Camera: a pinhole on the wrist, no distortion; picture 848 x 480 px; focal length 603.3 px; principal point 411.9 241.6 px. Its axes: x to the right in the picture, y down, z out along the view. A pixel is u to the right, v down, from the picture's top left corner.
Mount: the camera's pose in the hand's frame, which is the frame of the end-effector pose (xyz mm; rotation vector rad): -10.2 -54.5 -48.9 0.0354 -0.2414 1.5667
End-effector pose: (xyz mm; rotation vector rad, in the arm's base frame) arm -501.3 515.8 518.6 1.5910 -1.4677 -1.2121
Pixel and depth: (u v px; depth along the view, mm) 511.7 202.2 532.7
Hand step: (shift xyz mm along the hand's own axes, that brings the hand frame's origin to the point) -46.1 -61.3 490.9
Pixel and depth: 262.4 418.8 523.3
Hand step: -228.7 -272.4 419.2
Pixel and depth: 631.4 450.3 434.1
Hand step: -217.7 26.3 382.8
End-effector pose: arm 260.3 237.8 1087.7 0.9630 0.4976 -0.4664
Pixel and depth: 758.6 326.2 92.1
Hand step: -35.7 -18.4 48.5
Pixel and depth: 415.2 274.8 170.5
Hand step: -41.7 -83.3 116.4
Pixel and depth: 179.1 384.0 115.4
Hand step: -51.6 -118.3 52.4
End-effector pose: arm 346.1 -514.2 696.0 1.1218 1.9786 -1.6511
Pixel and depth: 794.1 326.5 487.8
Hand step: -146.0 165.0 472.2
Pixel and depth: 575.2 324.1 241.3
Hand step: -75.2 -32.1 193.7
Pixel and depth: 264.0 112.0 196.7
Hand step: 6.8 -136.8 140.2
